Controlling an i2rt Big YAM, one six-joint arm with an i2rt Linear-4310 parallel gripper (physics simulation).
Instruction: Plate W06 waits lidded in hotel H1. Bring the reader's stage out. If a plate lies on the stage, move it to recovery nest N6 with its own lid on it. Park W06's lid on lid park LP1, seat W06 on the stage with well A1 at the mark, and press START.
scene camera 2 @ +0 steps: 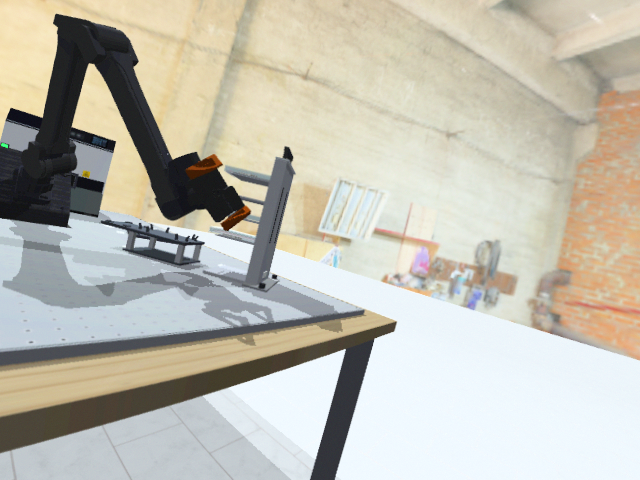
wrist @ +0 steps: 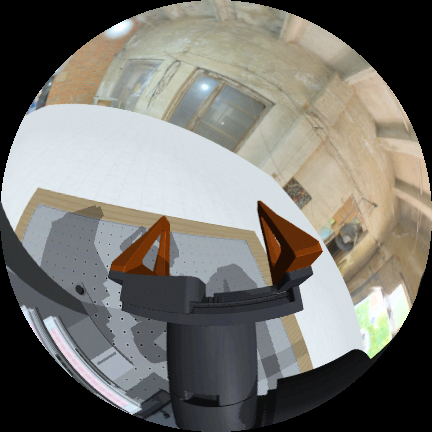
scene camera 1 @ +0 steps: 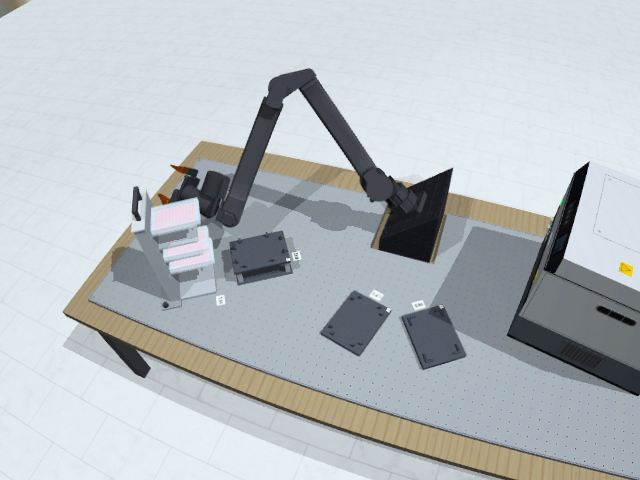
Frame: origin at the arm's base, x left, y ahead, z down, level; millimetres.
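Where they show: gripper, fingertip midpoint: [scene camera 2: 234, 190] [wrist: 209, 212] [scene camera 1: 165, 179]; arm's base at its link origin: [scene camera 2: 34, 186] [scene camera 1: 408, 209].
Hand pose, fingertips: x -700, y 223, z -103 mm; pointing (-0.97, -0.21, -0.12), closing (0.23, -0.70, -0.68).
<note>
Things, the pixels of their centre, and the offset from my fingertips.
- plate hotel at the middle of its body: [scene camera 2: 258, 213] [scene camera 1: 170, 242] dx +150, dy +189, dz +23 mm
- reader at the middle of its body: [scene camera 1: 612, 275] [scene camera 2: 59, 167] dx +1287, dy -108, dz +22 mm
- raised dark nest at the middle of its body: [scene camera 1: 260, 255] [scene camera 2: 166, 242] dx +335, dy +52, dz +161 mm
The plate hotel [scene camera 1: 155, 253] [scene camera 2: 271, 222] stands at the table's left end and holds several pink-welled plates [scene camera 1: 175, 215] on its shelves; some also show at the lower left of the wrist view. I cannot tell which is W06. My gripper [scene camera 1: 165, 180] [scene camera 2: 220, 193] [wrist: 209, 212] is open and empty, beside the hotel's upper part, with its fingers pointing past it towards the table's end. The reader [scene camera 1: 584, 310] [scene camera 2: 93, 144] stands at the right; its stage does not show. Two flat dark nests [scene camera 1: 356, 322] [scene camera 1: 434, 338] lie mid-table; their labels are too small to read surely.
A raised dark nest [scene camera 1: 260, 251] [scene camera 2: 165, 235] on short posts stands between the hotel and the flat nests. The arm's black base plate [scene camera 1: 413, 227] stands at the back edge. The wooden table edge [scene camera 1: 248, 369] [scene camera 2: 206, 361] runs around the perforated board.
</note>
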